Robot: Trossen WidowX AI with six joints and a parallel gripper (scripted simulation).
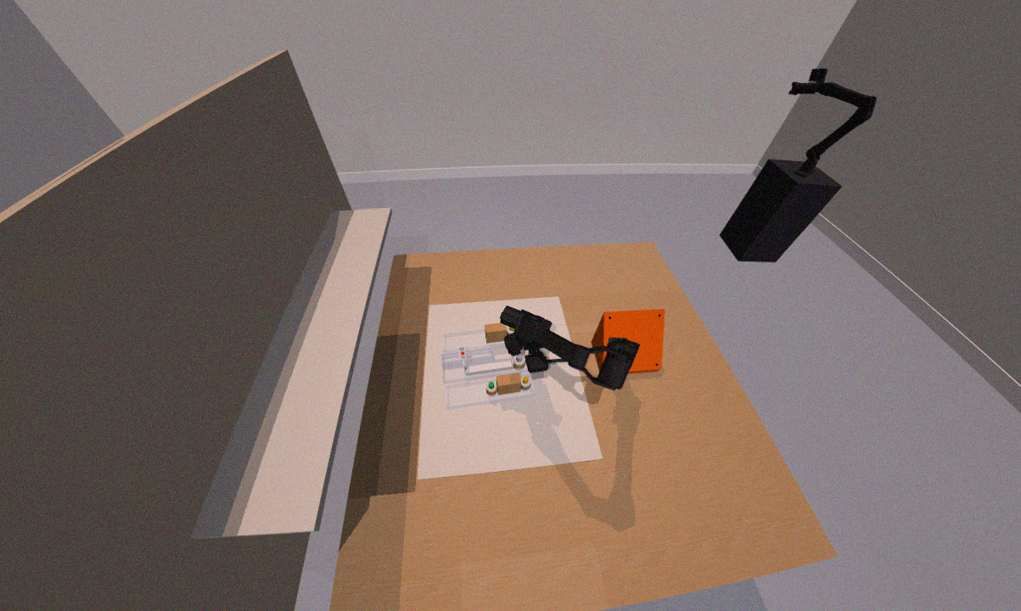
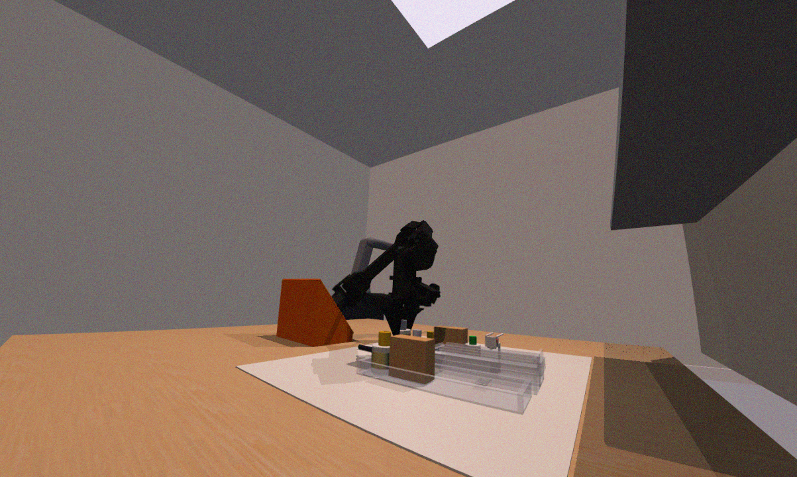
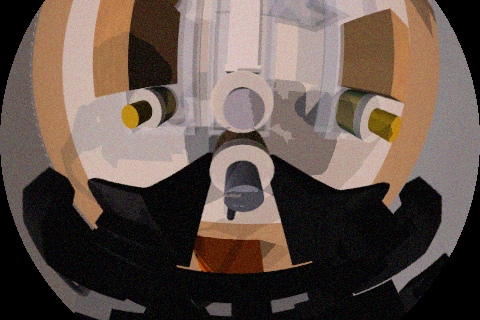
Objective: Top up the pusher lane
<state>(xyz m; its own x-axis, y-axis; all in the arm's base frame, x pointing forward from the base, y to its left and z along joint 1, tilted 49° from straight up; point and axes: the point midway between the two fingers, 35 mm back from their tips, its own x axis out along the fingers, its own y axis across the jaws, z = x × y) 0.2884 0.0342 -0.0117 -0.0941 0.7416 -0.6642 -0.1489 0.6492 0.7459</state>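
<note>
Now: gripper tip 7 cm past the black rod, 4 cm above it and 1 cm to the left of it. From my gripper tip the other things lie so: ledge 54 cm ahead, 32 cm above, 7 cm to the left.
</note>
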